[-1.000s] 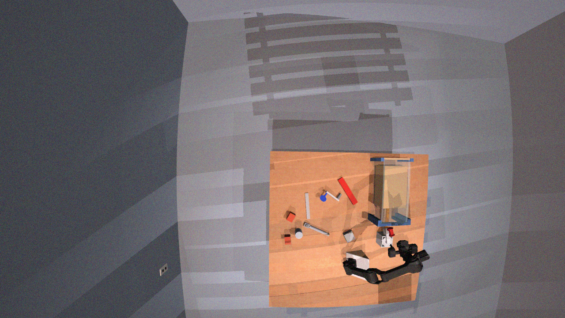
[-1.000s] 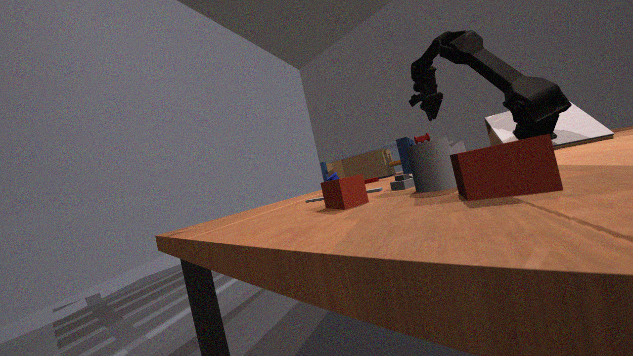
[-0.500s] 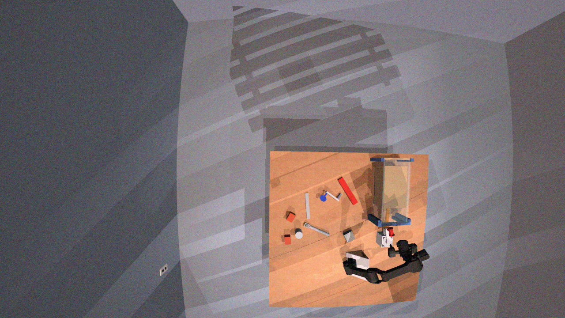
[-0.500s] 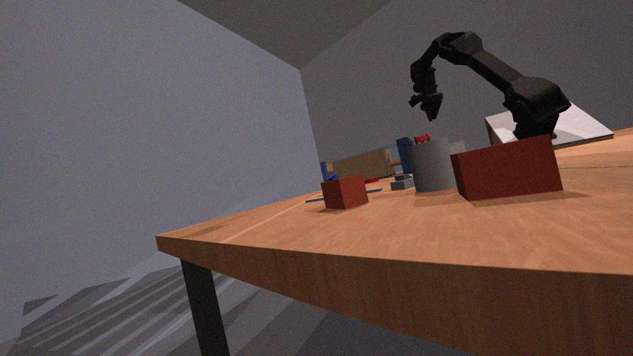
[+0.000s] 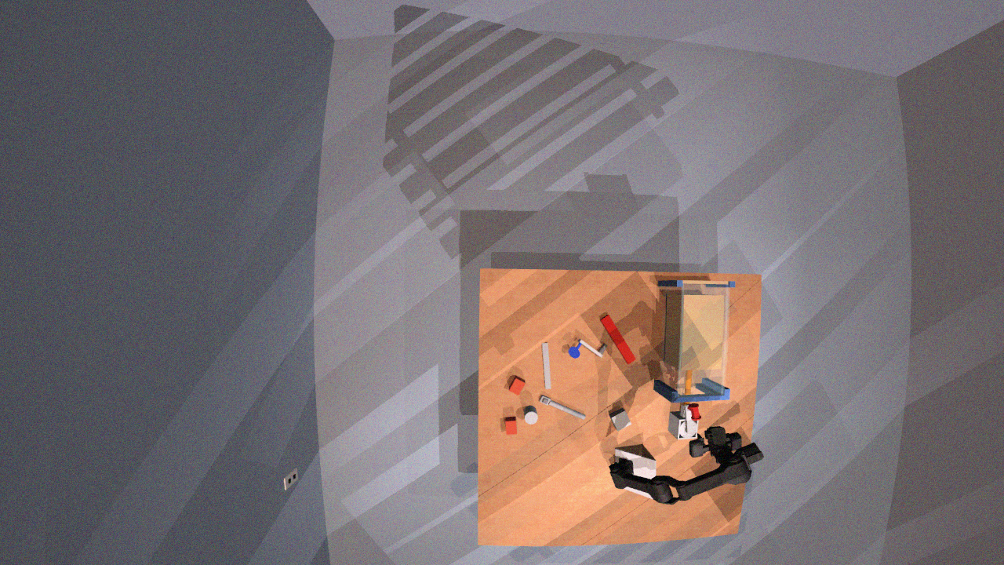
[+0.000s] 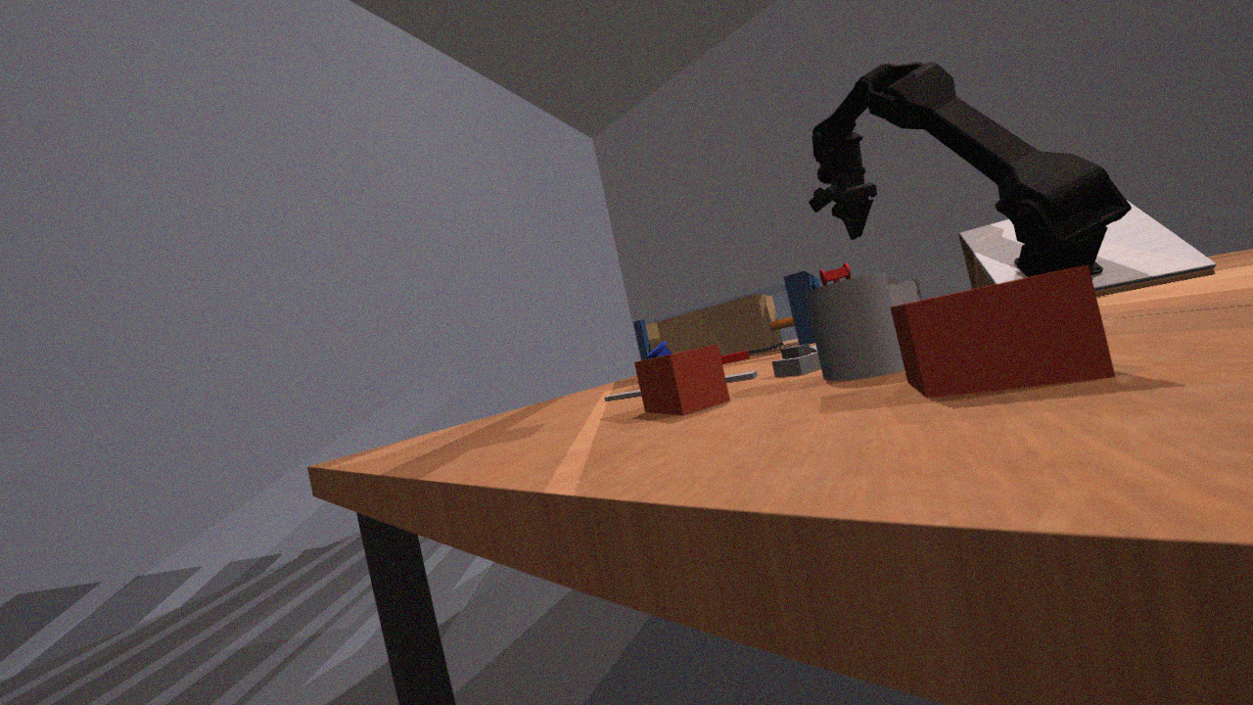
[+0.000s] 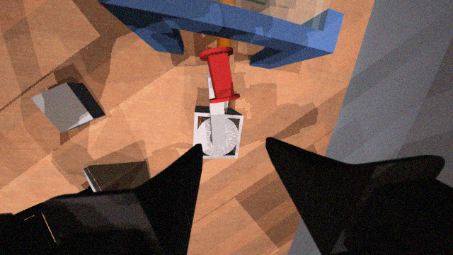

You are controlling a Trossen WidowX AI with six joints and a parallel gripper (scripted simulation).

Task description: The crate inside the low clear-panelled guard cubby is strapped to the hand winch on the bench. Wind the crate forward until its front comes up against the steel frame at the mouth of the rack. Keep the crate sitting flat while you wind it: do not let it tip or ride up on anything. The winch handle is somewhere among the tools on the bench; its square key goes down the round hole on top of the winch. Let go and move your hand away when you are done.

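The red grip lies 6 cm ahead of my gripper tip and 8 cm below it. Also, from my gripper tip: grey winch (6 cm behind, 1 cm to the right, 18 cm below); then blue steel frame (12 cm ahead, 2 cm to the right, 11 cm below); then red-knobbed crank (2 cm ahead, 11 cm below).
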